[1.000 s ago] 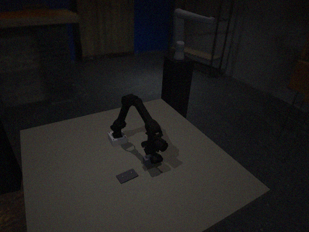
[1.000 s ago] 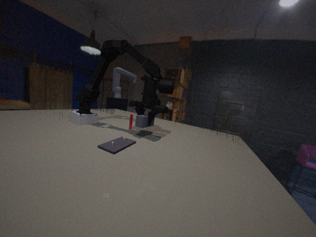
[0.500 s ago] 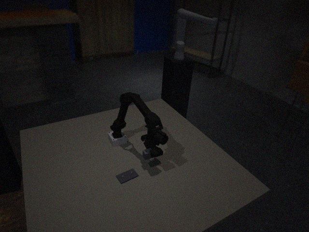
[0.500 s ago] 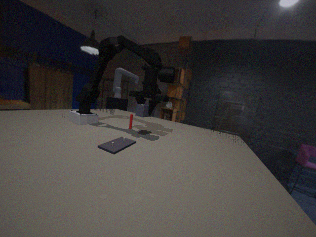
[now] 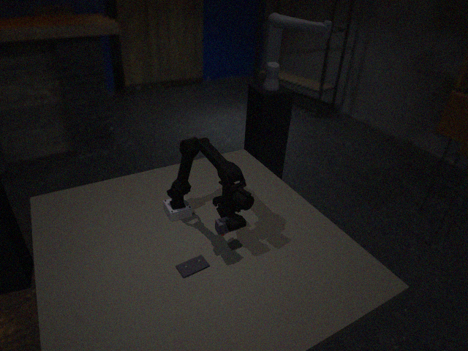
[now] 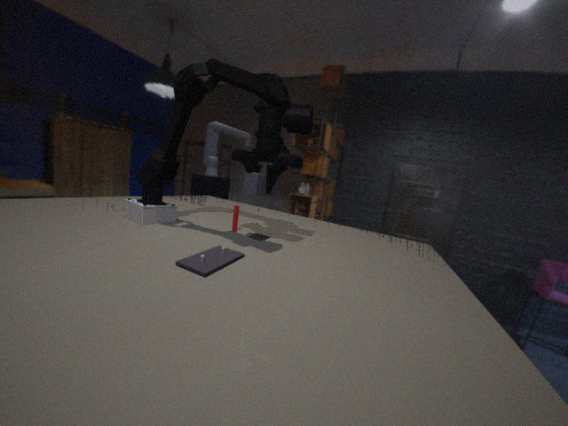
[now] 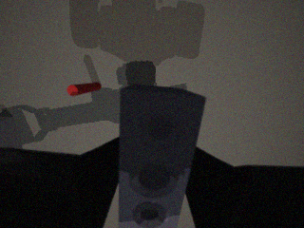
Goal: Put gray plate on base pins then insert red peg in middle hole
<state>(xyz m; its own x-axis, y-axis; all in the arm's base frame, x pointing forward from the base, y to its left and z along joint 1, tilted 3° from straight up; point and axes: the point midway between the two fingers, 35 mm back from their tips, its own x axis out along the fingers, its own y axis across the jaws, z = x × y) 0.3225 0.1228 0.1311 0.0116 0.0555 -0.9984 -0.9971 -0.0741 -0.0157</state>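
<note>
My gripper tip is now 16 cm to the left of the dark flat base, 13 cm above it and 3 cm short of it. Also, from my gripper tip: gray plate: 3 cm above; red peg: 11 cm behind, 10 cm below, 2 cm to the left.
</note>
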